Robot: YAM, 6 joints.
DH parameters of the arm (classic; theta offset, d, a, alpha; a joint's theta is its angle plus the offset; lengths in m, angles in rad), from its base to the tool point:
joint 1: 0 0.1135 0.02 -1.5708
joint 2: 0 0 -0.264 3.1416
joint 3: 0.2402 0 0.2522 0
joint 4: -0.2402 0 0.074 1.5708
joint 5: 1.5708 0 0 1.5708
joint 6: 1.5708 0.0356 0 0
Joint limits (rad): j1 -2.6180..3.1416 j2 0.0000..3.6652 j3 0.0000..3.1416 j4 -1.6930..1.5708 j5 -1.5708..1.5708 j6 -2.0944..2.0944
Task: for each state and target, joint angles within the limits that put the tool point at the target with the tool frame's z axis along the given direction. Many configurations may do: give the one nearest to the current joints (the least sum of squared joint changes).
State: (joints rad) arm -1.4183 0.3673 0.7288 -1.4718 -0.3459 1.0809
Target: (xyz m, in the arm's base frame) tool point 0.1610 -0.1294 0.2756 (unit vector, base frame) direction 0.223 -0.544 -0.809
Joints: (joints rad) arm -0.6233 1.0915 0.9292 -0.8562 0.3168 1.0809
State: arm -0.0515 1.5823 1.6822 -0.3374 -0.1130 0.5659
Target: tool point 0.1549 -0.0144 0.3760 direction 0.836 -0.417 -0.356
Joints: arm 0.0036 0.7875 1.0304 -0.6461 0.4336 0.5659
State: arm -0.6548 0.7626 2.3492 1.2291 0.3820 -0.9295
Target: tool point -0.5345 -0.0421 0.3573 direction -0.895 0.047 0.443
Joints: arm 0.0869 0.1426 2.3696 0.4516 -0.1248 -0.9295
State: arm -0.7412 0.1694 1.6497 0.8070 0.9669 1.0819
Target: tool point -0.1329 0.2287 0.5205 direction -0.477 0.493 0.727
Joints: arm -1.0687 0.2983 1.4644 1.1431 0.1820 1.0819
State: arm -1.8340 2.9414 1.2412 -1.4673 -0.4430 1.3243
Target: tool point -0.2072 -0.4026 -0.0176 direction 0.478 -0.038 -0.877
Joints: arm -2.0804 2.7303 1.9334 -0.9981 -0.4512 1.3243
